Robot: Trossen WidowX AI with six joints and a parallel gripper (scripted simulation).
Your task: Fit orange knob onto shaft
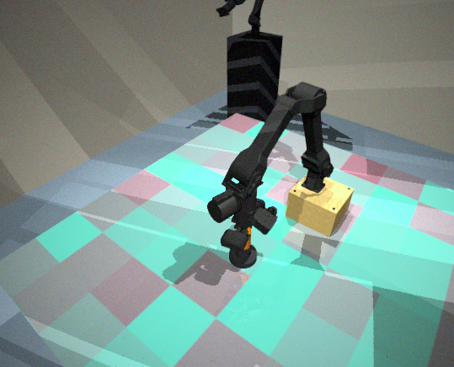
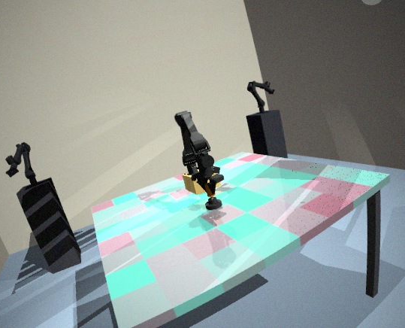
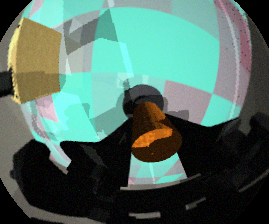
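My gripper tip is 30 mm below the orange knob. The rest, counted from my gripper tip: dark round pedestal (40 mm below).
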